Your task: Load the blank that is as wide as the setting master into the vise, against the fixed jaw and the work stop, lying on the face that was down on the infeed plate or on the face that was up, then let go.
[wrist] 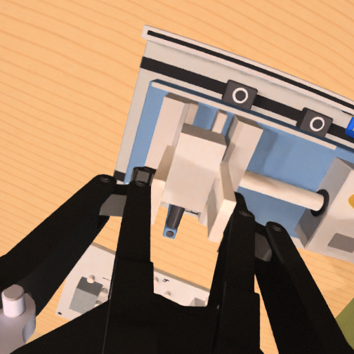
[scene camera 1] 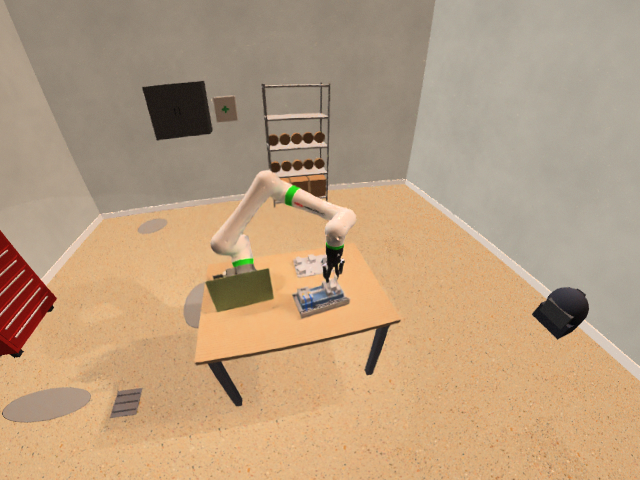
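Where they show: gripper, fingertip midpoint: [scene camera 1: 331,284]; arm's base, origin of the base link: [scene camera 1: 245,275].
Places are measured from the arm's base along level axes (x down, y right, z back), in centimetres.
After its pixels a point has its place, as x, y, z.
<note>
My gripper [scene camera 1: 332,280] @[4.0, 18.2, -47.6] [wrist: 191,169] points down over the vise [scene camera 1: 319,296] @[8.2, 21.2, -39.1] [wrist: 287,155] and is shut on a pale grey blank [wrist: 196,162], with a light pad on each side of it. The blank is over the gap between the left jaw [wrist: 168,122] and the right jaw [wrist: 243,142]; how deep it sits and whether it touches a jaw cannot be told. A dark rod with a blue end [wrist: 170,233] shows below the blank. The white infeed plate [wrist: 70,306] carries a grey block [wrist: 86,295]; small parts stand on it in the scene view. The setting master cannot be picked out.
The vise's round screw [wrist: 285,191] runs right to a grey end block [wrist: 330,215]. A grey rail with two dark ring-marked blocks [wrist: 240,95] [wrist: 316,123] runs along the vise's far side. An olive panel [scene camera 1: 240,290] @[0.6, 10.6, 4.0] stands on the wooden table [scene camera 1: 279,328] @[14.2, 31.8, -12.8], left of the vise.
</note>
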